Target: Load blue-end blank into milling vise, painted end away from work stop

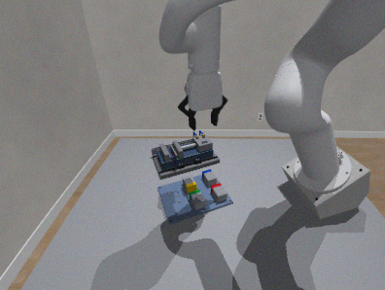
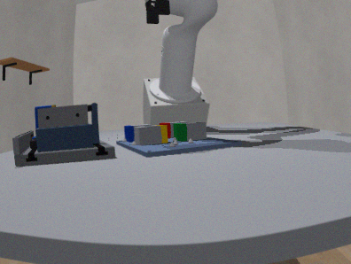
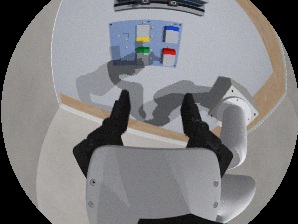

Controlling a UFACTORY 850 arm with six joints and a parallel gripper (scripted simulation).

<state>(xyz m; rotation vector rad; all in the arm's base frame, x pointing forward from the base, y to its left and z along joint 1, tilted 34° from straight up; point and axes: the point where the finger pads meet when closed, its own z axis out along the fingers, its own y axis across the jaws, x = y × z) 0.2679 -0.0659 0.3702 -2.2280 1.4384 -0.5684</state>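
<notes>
The yellow-ended blank is 290 mm below my hand, 60 mm ahead of it and 20 mm to the right of it. Round my hand: green-ended blank 290 mm below, 60 mm to the left, 20 mm ahead; red-ended blank 290 mm below, 60 mm behind, 20 mm to the left; plate 320 mm below, 40 mm ahead, 20 mm to the left.
</notes>
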